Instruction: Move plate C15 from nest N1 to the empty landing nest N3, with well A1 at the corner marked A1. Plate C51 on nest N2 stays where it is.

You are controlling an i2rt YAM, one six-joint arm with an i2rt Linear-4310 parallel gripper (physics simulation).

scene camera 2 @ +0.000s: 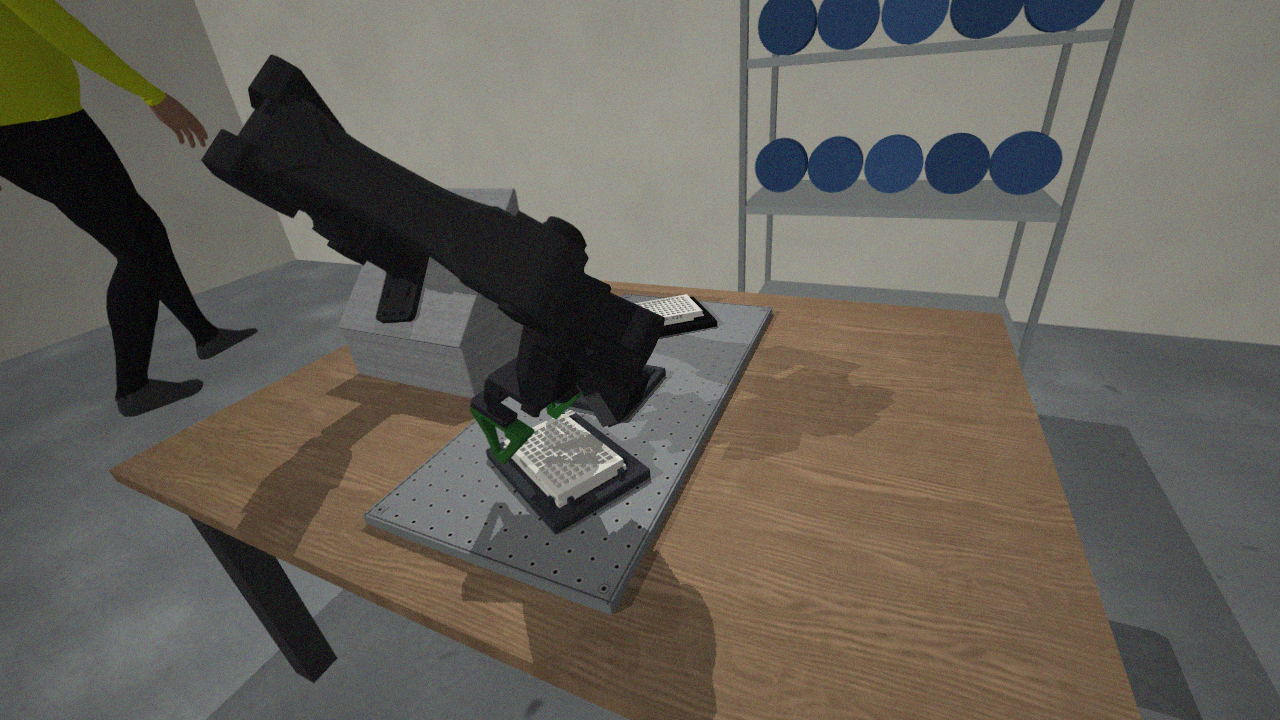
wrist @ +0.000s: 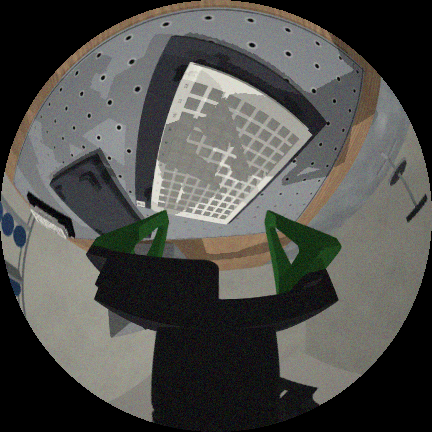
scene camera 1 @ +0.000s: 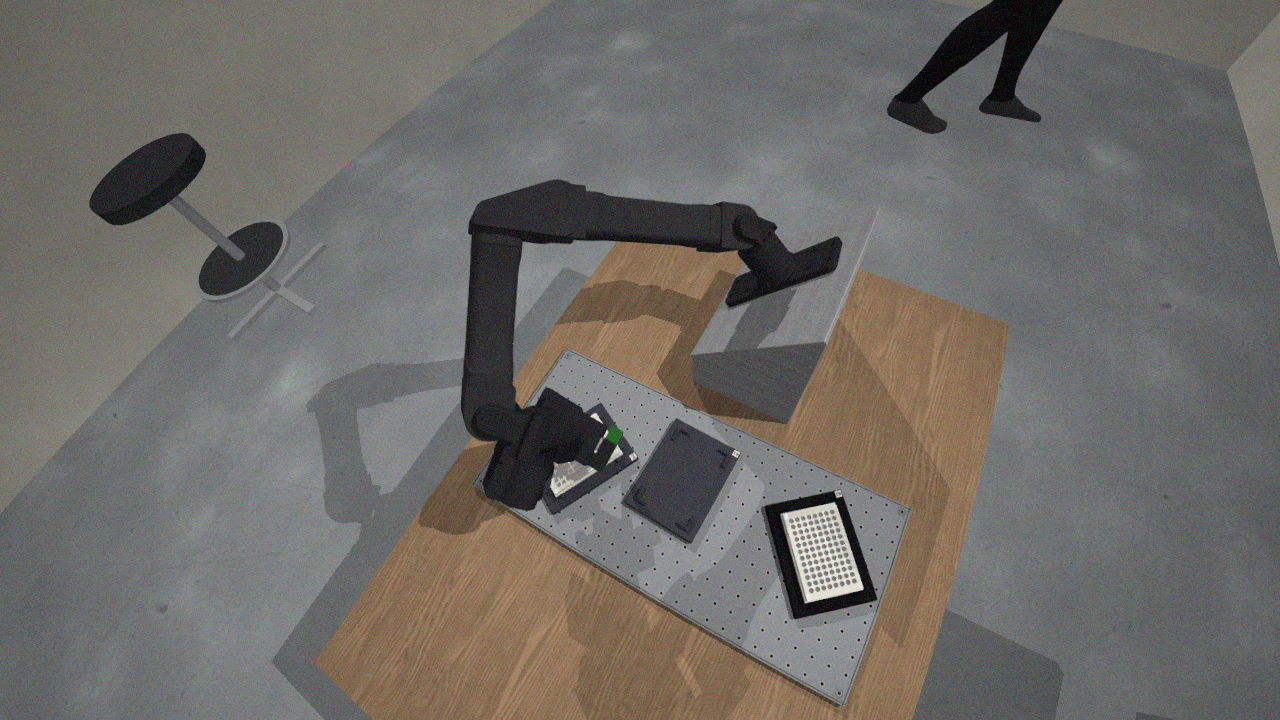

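A white well plate (scene camera 1: 572,472) (scene camera 2: 568,456) (wrist: 215,150) sits in a dark nest (scene camera 1: 595,488) (scene camera 2: 601,499) (wrist: 147,125) at the board's near end in scene camera 2. My gripper (scene camera 2: 537,428) (wrist: 216,215) is open with nothing held; its green fingertips are spread wide, close to the plate's arm-side edge. In scene camera 1 the arm hides part of this plate. The middle nest (scene camera 1: 682,480) (wrist: 95,187) is empty, with a small white corner label. A second white plate (scene camera 1: 821,552) (scene camera 2: 677,309) (wrist: 49,222) sits in the black nest (scene camera 1: 836,608) (scene camera 2: 707,320) at the other end. Plate names are unreadable.
The nests stand on a grey perforated board (scene camera 1: 716,595) (scene camera 2: 429,528) on a wooden table (scene camera 1: 447,617) (scene camera 2: 850,537). The arm's grey base block (scene camera 1: 760,385) (scene camera 2: 402,358) stands beside the board. A person, a stool (scene camera 1: 147,179) and a rack (scene camera 2: 904,201) stand away from the table.
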